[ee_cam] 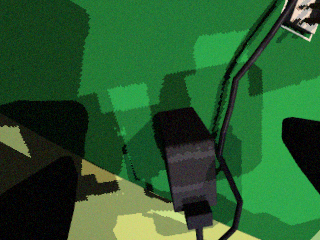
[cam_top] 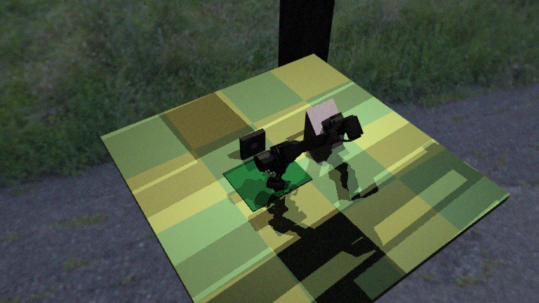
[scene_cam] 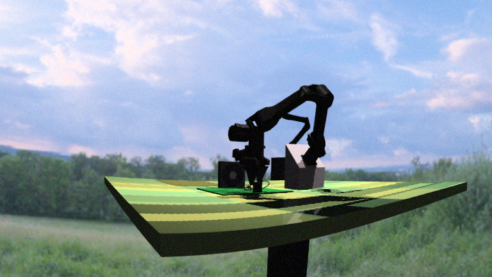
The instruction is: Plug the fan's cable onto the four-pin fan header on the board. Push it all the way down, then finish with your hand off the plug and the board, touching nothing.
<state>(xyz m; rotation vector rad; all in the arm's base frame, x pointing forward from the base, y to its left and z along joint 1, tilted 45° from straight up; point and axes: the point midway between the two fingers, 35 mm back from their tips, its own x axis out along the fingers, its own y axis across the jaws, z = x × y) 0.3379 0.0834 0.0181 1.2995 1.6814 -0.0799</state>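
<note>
The black plug lies 10 mm to the left of my gripper tip, 10 mm below it and 10 mm behind it. Also, from my gripper tip: green board (80 mm to the right, 50 mm below); then black fan (220 mm to the right, 30 mm behind, 30 mm above).
</note>
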